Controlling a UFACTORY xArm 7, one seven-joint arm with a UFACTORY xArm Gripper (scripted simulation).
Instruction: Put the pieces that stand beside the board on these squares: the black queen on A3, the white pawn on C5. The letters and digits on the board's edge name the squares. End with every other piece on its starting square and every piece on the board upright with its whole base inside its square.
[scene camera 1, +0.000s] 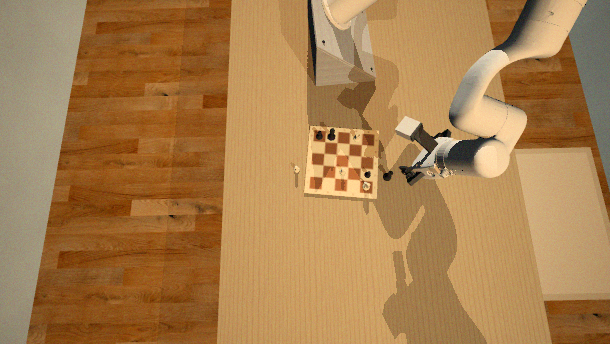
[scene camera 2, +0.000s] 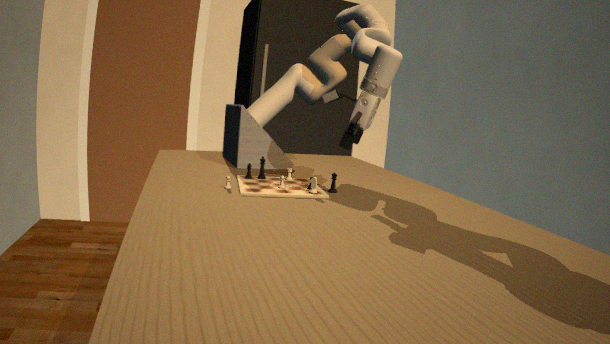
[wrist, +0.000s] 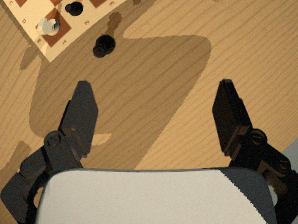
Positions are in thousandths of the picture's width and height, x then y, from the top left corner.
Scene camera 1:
my gripper: 678, 455
chessboard: 534, 461
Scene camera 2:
chessboard: 488, 545
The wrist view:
my gripper: 522, 422
